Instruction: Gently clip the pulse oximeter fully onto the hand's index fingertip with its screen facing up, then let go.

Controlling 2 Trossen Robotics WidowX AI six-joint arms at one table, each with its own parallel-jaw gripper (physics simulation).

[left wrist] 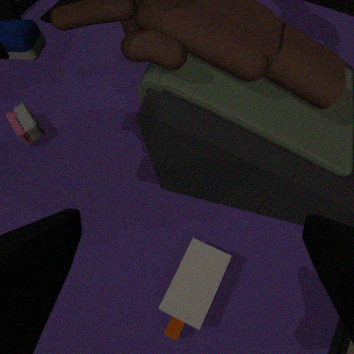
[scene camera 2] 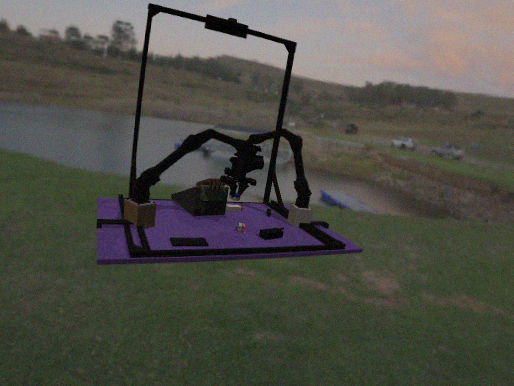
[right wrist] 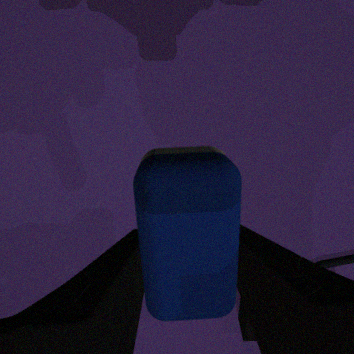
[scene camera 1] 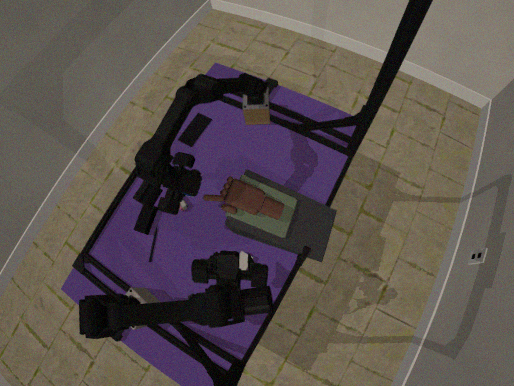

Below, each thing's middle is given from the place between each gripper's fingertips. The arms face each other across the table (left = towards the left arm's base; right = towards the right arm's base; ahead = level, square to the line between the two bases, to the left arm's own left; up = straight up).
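Blue pulse oximeter (right wrist: 187, 199): my right gripper 1 cm past it, 1 cm below it. From my right hand: green pad (left wrist: 262, 107) 25 cm behind, 7 cm to the right of, 2 cm below; grey plate (scene camera 1: 311, 224) 31 cm behind, 8 cm to the right of, 11 cm below; pink-and-white pulse oximeter (left wrist: 27, 127) 6 cm ahead of, 3 cm to the left of, 13 cm below.
From my left hand: blue pulse oximeter 25 cm ahead of, 11 cm to the right of, 6 cm below; pink-and-white pulse oximeter 31 cm ahead of, 8 cm to the right of, 20 cm below; green pad 18 cm to the right of, 9 cm below; grey plate 6 cm behind, 19 cm to the right of, 18 cm below.
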